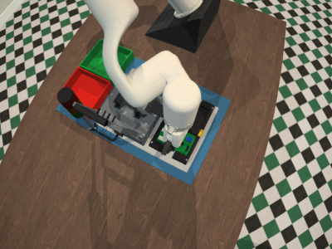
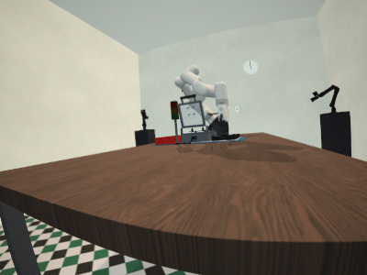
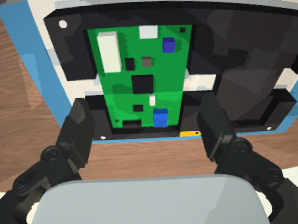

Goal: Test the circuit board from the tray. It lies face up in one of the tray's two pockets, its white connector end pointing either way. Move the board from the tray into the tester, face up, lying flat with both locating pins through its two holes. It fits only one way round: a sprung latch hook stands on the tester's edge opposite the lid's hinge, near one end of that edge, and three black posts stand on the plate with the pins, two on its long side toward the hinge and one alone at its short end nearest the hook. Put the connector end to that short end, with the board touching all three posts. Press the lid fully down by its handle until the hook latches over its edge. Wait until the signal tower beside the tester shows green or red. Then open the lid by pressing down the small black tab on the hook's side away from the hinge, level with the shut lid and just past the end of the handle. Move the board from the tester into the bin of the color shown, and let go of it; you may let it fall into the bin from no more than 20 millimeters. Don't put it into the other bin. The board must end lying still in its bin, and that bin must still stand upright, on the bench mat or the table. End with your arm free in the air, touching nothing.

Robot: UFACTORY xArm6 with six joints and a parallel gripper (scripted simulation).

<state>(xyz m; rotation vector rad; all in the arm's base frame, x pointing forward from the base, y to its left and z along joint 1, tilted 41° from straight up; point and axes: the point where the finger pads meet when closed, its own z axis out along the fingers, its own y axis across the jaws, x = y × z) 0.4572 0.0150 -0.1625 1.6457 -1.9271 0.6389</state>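
Now: the green circuit board 3 cm below my hand. From my hand the other things lie so: black nest: 5 cm behind, 16 cm to the right, 2 cm above; then clear lid: 6 cm ahead, 18 cm to the right, 13 cm above; then latch hook: 11 cm behind, 10 cm to the right, 3 cm above.
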